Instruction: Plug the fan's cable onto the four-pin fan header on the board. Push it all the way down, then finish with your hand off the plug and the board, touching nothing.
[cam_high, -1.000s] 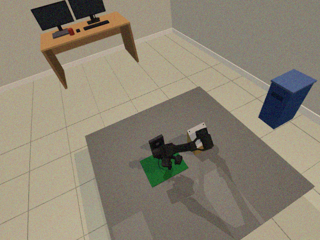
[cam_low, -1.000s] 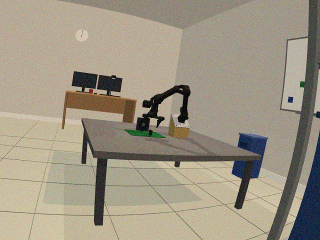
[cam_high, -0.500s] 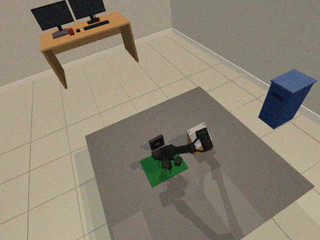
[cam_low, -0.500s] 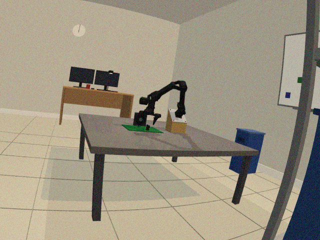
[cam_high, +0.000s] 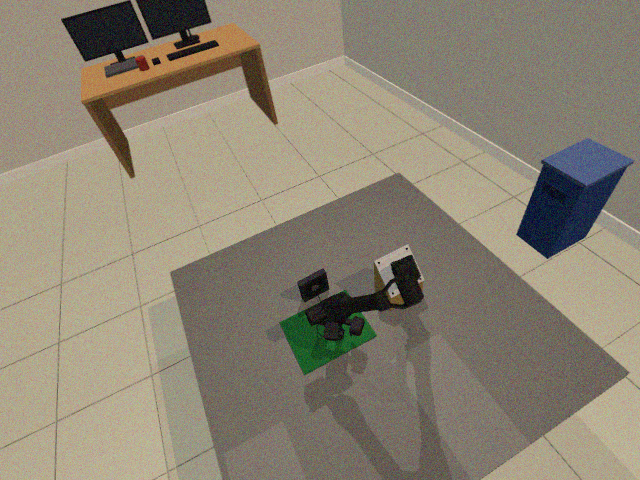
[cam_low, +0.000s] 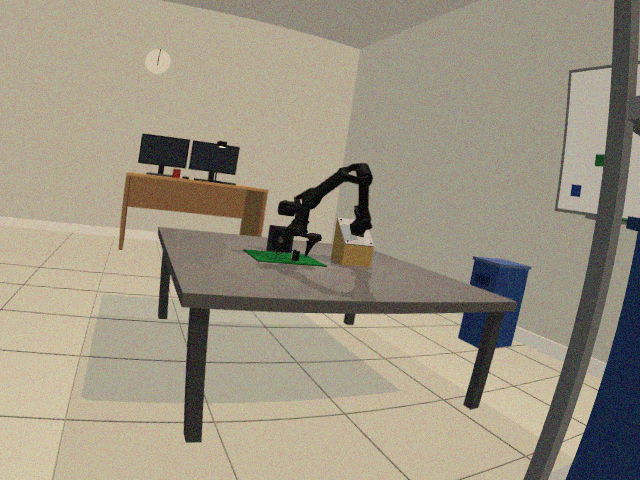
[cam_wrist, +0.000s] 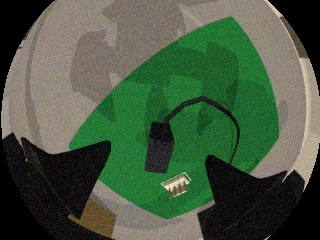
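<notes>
The dark fan plug is 1 cm to the left of my gripper tip and 1 cm below it. Round my gripper tip: black fan: 21 cm to the right, 3 cm above, 2 cm ahead; green board: 5 cm to the right, 4 cm below, 4 cm ahead; white four-pin fan header: 7 cm to the right, 3 cm below, 2 cm behind.
</notes>
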